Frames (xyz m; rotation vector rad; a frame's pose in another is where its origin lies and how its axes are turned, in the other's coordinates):
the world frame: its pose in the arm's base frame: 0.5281 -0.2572 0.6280 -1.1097 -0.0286 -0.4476
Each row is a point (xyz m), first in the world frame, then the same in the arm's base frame.
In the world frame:
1: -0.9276 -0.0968 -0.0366
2: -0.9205 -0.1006 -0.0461
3: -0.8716 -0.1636 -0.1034
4: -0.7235 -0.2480 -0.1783
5: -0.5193 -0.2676 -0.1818
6: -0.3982 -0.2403 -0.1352
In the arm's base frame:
1: -0.3591 -0.0145 0.4696
2: -0.3559 -0.0265 0.4703
3: -0.3455 -0.1157 0.5101
4: -0.2560 -0.2611 0.5844
5: -0.0778 -0.3395 0.6491
6: 0.0516 -0.3295 0.6762

